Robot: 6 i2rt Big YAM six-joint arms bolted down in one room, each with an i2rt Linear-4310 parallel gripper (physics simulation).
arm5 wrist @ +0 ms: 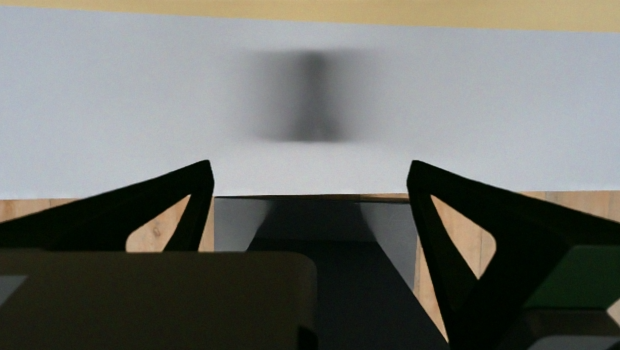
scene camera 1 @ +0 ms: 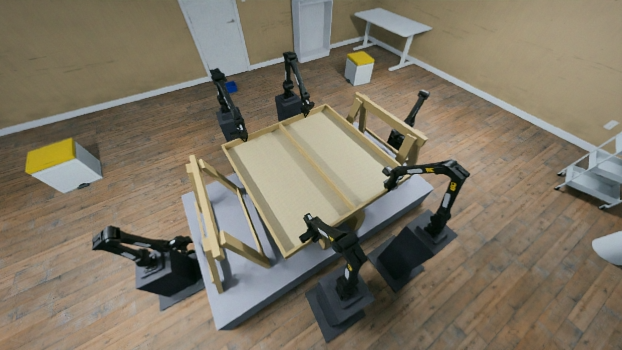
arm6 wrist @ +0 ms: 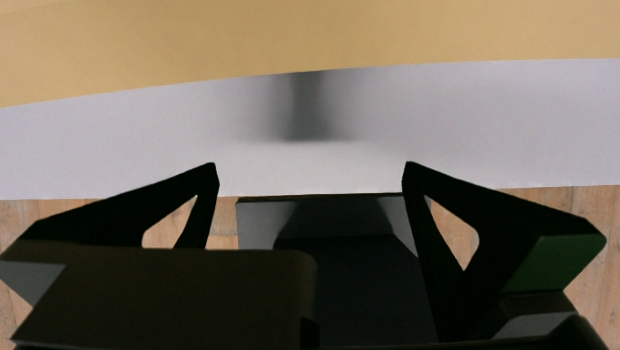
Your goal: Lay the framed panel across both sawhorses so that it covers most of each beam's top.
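Note:
The framed panel [scene camera 1: 275,185], a tan tray-like sheet with raised rims and a middle rib, lies between the left sawhorse [scene camera 1: 206,212] and the right sawhorse [scene camera 1: 392,120], on neither beam. A curved wooden support shows under its front edge. Both sawhorses stand upright on the grey platform [scene camera 1: 240,295] [arm5 wrist: 100,100] [arm6 wrist: 125,150]. Arm5's gripper [arm5 wrist: 310,172] and arm6's gripper [arm6 wrist: 310,172] are open and empty above the platform's edge. A tan surface crosses the top of both wrist views; which part it is I cannot tell. Four arms reach the panel's edges in the scene view; their fingers are too small to read.
Two arms stand behind the panel and two in front of it. Another arm [scene camera 1: 150,250] stands outside the left sawhorse and one [scene camera 1: 412,117] behind the right one. Yellow-topped boxes [scene camera 1: 65,165] [scene camera 1: 359,68], a white table [scene camera 1: 392,21] and a wheeled step unit stand farther out.

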